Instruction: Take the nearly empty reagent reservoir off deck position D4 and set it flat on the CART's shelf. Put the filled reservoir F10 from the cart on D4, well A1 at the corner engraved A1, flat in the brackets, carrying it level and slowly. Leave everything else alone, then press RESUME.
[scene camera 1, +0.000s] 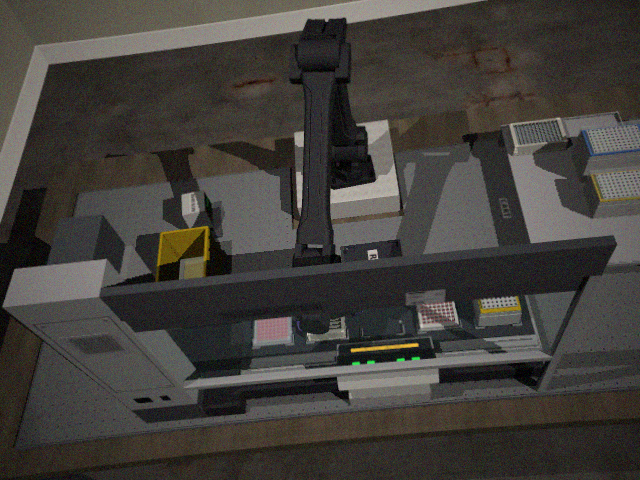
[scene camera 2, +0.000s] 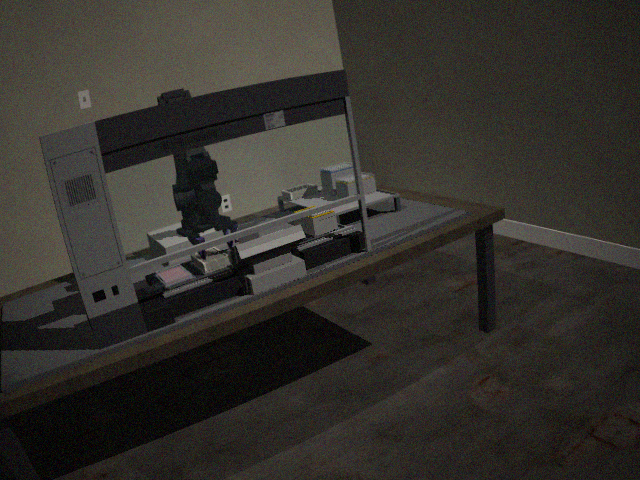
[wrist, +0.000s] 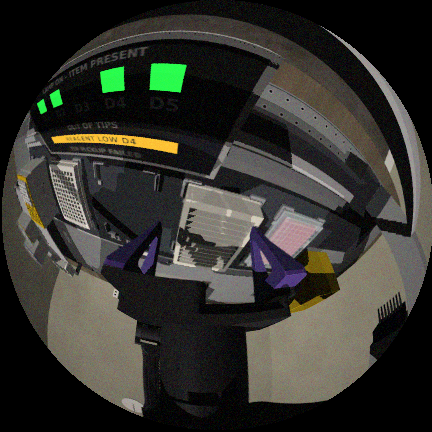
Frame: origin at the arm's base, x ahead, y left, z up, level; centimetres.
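Seen in the pictures: gripper, fingertip midpoint: (scene camera 1: 331, 321) (scene camera 2: 217, 253) (wrist: 205, 227); arm's base at its link origin: (scene camera 1: 351, 173).
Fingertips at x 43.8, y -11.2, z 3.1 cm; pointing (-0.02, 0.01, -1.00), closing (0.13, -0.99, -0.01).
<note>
Pixels of each thing's top centre, then the offset from my fingertips to it.
- D4 at its top centre: (wrist: 209, 245) (scene camera 1: 324, 308) (scene camera 2: 209, 254) dx -3.9, dy -1.1, dz -0.8 cm
- similar ribbed reservoir at its top centre: (scene camera 1: 537, 132) (scene camera 2: 299, 188) (wrist: 60, 267) dx -42.8, dy +59.4, dz +0.0 cm
- dark box at its top centre: (scene camera 1: 373, 258) dx -19.1, dy +12.4, dz -7.7 cm
- yellow bin at its top centre: (scene camera 1: 182, 256) (wrist: 309, 304) dx -21.7, dy -32.4, dz +4.4 cm
The reservoir on D4 (scene camera 1: 338, 329) (scene camera 2: 212, 265) (wrist: 220, 212) is pale and ribbed inside, and sits flat on the deck. My gripper (scene camera 2: 217, 253) (wrist: 205, 227) is open and empty. Its purple fingertips are close above the reservoir, one near each side; their exact height is unclear. In scene camera 1 the arm and beam hide the fingers. A similar ribbed reservoir (scene camera 1: 537, 134) (scene camera 2: 298, 192) stands at the back of the white cart shelf (scene camera 1: 542, 178) (scene camera 2: 381, 197); its F10 label is unreadable. A dark box (scene camera 1: 385, 249) with a label starting with "R" is partly hidden behind the beam.
The pink plate (scene camera 1: 272, 329) (wrist: 292, 235) is beside the reservoir; the red-dotted plate (scene camera 1: 437, 315) is farther right. The status panel (scene camera 1: 385, 356) (wrist: 215, 110) reads REAGENT LOW D4, with D4 and D5 lit. The beam (scene camera 1: 465, 281) (scene camera 2: 232, 111) spans the deck. The yellow bin (scene camera 1: 206, 245) stands left.
</note>
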